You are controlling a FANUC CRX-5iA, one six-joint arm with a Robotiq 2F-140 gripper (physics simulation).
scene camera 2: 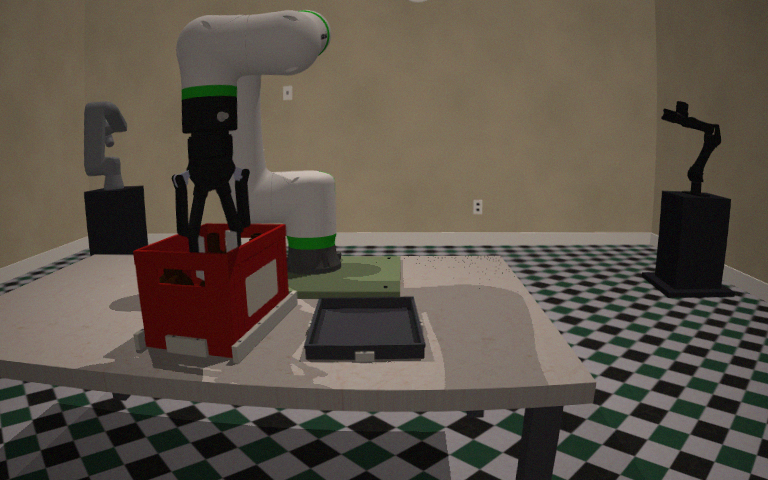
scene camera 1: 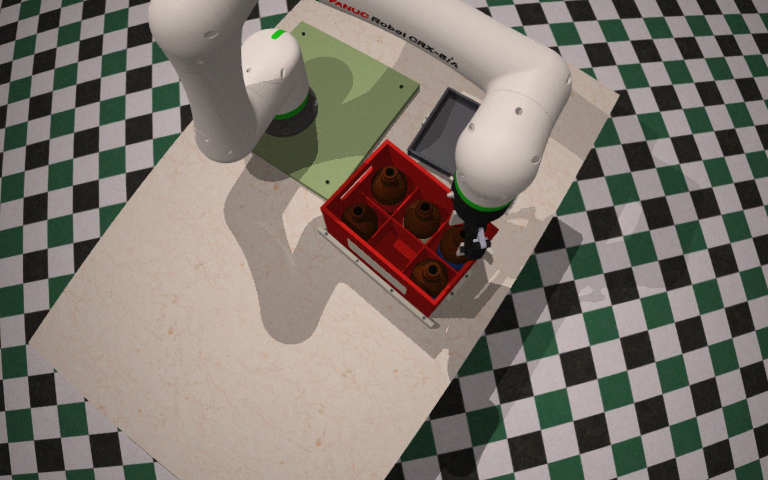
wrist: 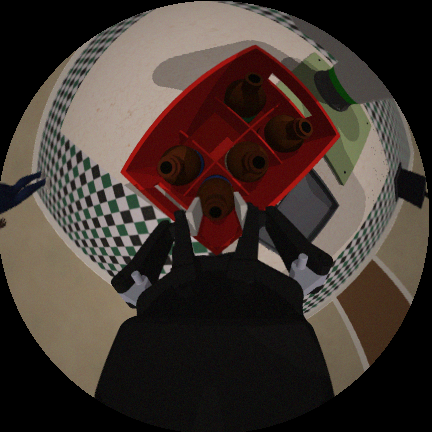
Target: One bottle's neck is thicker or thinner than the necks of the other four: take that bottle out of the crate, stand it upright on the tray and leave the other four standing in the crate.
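Places are measured from the arm's base along level axes (x ahead, y left, z up), in metres.
Pixels of known places: gripper, fingertip midpoint: (scene camera 1: 460, 237) (wrist: 217, 203); arm's base, link origin: (scene camera 2: 312, 267) (scene camera 1: 285, 108) (wrist: 331, 90).
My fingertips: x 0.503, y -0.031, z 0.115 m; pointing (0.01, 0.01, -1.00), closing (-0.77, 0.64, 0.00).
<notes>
Ahead of a thing's pixels: the offset from my fingertips to its top centre. "*": to the spot under its first point.
Five brown bottles stand in the red crate @(dz +0.047, dx -0.090, dy -0.045 m) (scene camera 1: 334, 227) (scene camera 2: 186, 311) (wrist: 300, 167): a corner bottle @(dz +0.035, dx +0.003, dy -0.001 m) (scene camera 1: 451, 247) (wrist: 216, 196), its end-row neighbour @(dz +0.035, dx -0.001, dy -0.091 m) (scene camera 1: 428, 278) (wrist: 180, 165), a middle one @(dz +0.035, dx -0.085, dy -0.006 m) (scene camera 1: 421, 220) (wrist: 246, 162), and two at the end nearest the robot's base (scene camera 1: 389, 187) (wrist: 286, 134), (scene camera 1: 360, 223) (wrist: 244, 98). One middle compartment is empty. My gripper (scene camera 1: 470, 249) (scene camera 2: 216, 243) (wrist: 217, 203) points down, part-open, its pads apart on either side of the corner bottle's neck, tips near rim height. I cannot tell surely which neck differs. The dark tray @(* dz -0.122, dx -0.193, dy +0.205 m) (scene camera 1: 438, 133) (scene camera 2: 365, 328) (wrist: 310, 205) is empty.
The crate walls stand close around the fingers. Pale rails (scene camera 1: 376, 277) (scene camera 2: 263, 327) run along the crate's base. The green base plate (scene camera 1: 362, 113) (scene camera 2: 362, 277) (wrist: 350, 150) lies beside the crate and tray. The arm hangs over part of the tray in scene camera 1.
</notes>
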